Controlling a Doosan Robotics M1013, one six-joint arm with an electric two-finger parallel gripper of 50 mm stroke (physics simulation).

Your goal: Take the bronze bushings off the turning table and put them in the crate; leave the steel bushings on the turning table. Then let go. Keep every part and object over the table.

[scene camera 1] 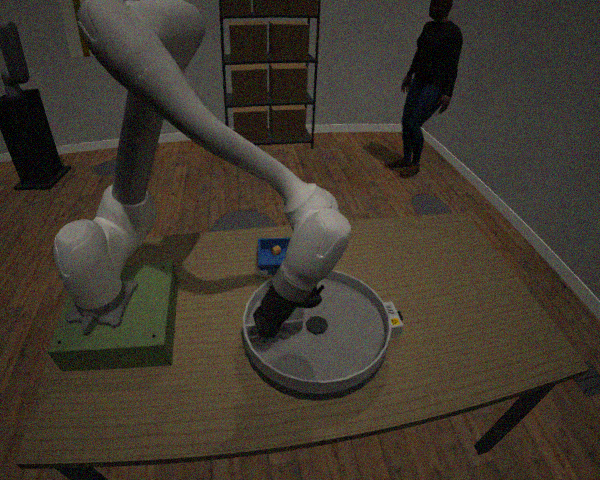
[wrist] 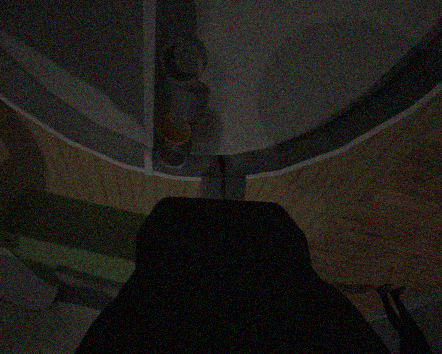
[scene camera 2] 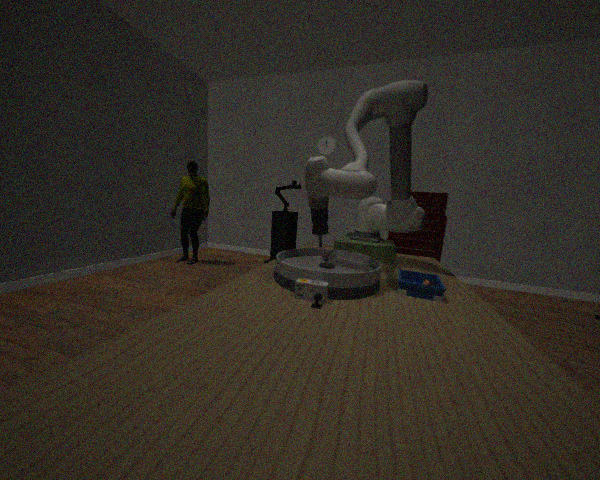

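Seen in the pictures: gripper, between the fingertips: (scene camera 1: 261, 340) (wrist: 218, 167) (scene camera 2: 320, 246); arm's base, origin of its link: (scene camera 1: 103, 302) (wrist: 100, 287) (scene camera 2: 366, 239).
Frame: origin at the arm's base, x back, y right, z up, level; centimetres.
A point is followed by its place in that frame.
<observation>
The grey turning table (scene camera 1: 320, 386) @[z -2.8, x -65.1, y 21.6 cm] (scene camera 2: 350, 276) @[z -2.0, x -80.0, y -13.9 cm] (wrist: 235, 115) @[z -4.5, x -52.6, y 10.2 cm] has a raised rim. In the wrist view a bronze bushing (wrist: 178, 132) @[z -3.9, x -48.5, y 5.7 cm] stands beside the divider, between a steel bushing (wrist: 174, 157) @[z -3.6, x -45.4, y 6.2 cm] near the rim and another grey ring-shaped part (wrist: 186, 59), probably steel, farther in. The gripper hides this group in scene camera 1. The blue crate (scene camera 1: 261, 255) @[z -9.3, x -45.5, y -35.6 cm] (scene camera 2: 422, 291) @[z -7.2, x -62.9, y -35.1 cm] holds a bronze bushing (scene camera 1: 276, 249) @[z -6.4, x -51.0, y -35.9 cm] (scene camera 2: 426, 282) @[z -6.7, x -51.7, y -36.2 cm]. My gripper (scene camera 2: 320, 245) @[z 0.7, x -49.8, y 10.3 cm] (wrist: 218, 167) @[z 0.7, x -49.8, y 10.3 cm] is shut and empty, above the turning table near its rim, to one side of the bushings.
A thin divider (wrist: 148, 100) @[z -0.9, x -52.1, y 2.9 cm] runs inward from the rim. A small control box (scene camera 1: 394, 320) @[z -4.0, x -88.1, y -1.3 cm] (scene camera 2: 311, 288) @[z -5.5, x -89.6, y -4.6 cm] sits outside the turning table. The arm stands on a green base (scene camera 1: 115, 356) @[z -3.7, x -9.0, y 16.1 cm] (scene camera 2: 367, 246) @[z -1.0, x -20.3, y -5.5 cm]. A person (scene camera 1: 432, 75) stands on the floor beyond the wooden table (scene camera 1: 450, 350) @[z -9.9, x -106.2, y 6.2 cm].
</observation>
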